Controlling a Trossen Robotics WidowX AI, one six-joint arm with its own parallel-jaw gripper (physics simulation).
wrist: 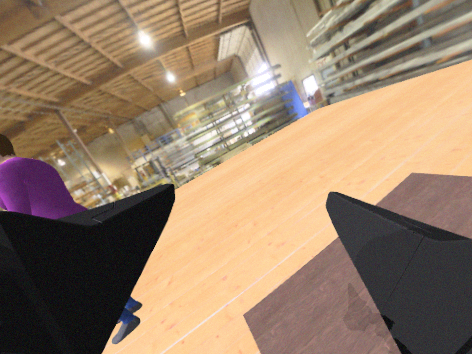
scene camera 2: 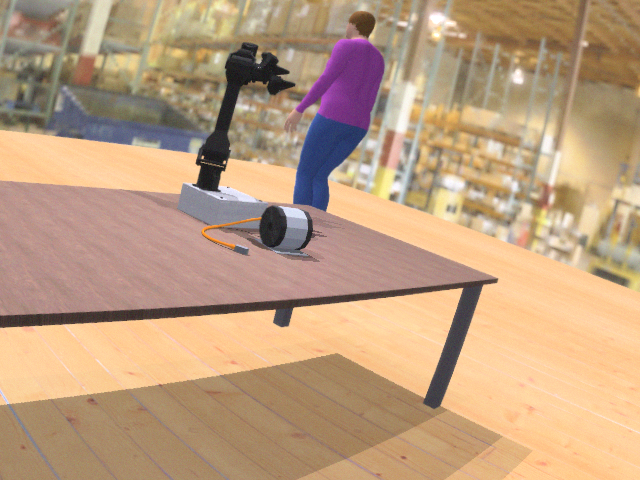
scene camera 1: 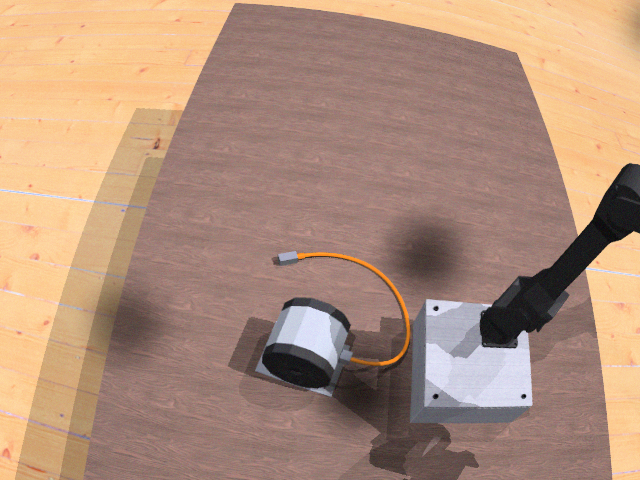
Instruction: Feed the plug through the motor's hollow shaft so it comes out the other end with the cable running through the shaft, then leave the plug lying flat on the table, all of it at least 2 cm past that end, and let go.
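Frame: origin at the arm's base, x ahead, y left, z up, level; millimetres.
Seen in the pictures: gripper, between the fingertips: (wrist: 251, 195) (scene camera 2: 292, 78); arm's base, origin of its link: (scene camera 2: 206, 188) (scene camera 1: 499, 330).
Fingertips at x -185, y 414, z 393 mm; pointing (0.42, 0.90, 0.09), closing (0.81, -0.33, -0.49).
Offsets run from my fingertips to a thing's top centre. Level surfaces: height alone.
The motor {478 mm ahead, 374 mm right, 368 mm down} (scene camera 1: 308, 338) (scene camera 2: 294, 228), a light grey cylinder with black ends, lies on its side on a flat grey base plate. An orange cable (scene camera 1: 395, 292) (scene camera 2: 216, 240) leaves a small block on the motor's side and curves round outside it. The grey plug {522 mm ahead, 550 mm right, 456 mm down} (scene camera 1: 287, 258) (scene camera 2: 240, 250) at its end lies on the table {470 mm down} (scene camera 1: 310, 129) (scene camera 2: 129, 268), apart from the motor and beyond one of its black ends. My gripper (scene camera 2: 290, 77) (wrist: 251, 195) is open and empty, high above the table and away from the plug; it is out of view in scene camera 1.
The arm's light grey base box (scene camera 1: 475, 377) (scene camera 2: 211, 206) stands beside the motor, with the cable's bend close to its side. A person in a purple top (scene camera 2: 351, 82) (wrist: 37, 187) stands on the floor beyond the table.
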